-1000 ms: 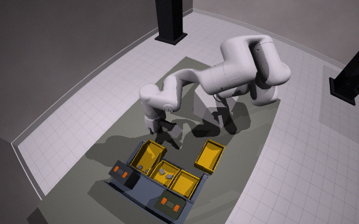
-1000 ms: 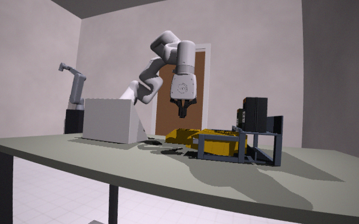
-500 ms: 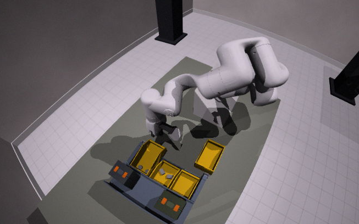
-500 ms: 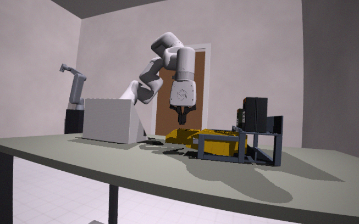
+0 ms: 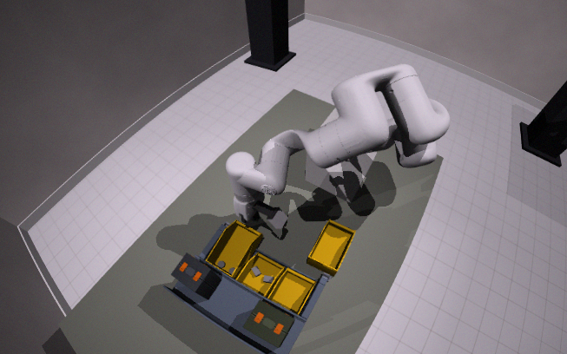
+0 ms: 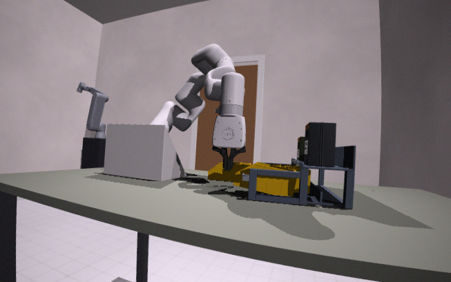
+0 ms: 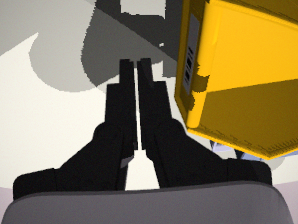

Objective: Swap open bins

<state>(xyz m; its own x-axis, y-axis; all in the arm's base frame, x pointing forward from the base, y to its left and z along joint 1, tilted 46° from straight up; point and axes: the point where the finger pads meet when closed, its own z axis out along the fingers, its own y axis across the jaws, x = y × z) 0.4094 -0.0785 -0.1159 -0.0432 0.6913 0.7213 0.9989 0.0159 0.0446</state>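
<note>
My gripper is now 80 mm short of the shelf's front bar, 120 mm to the right of it and 80 mm above it. The rest, counted from my hand: black box (270 mm ahead, 10 mm to the left, 80 mm above).
</note>
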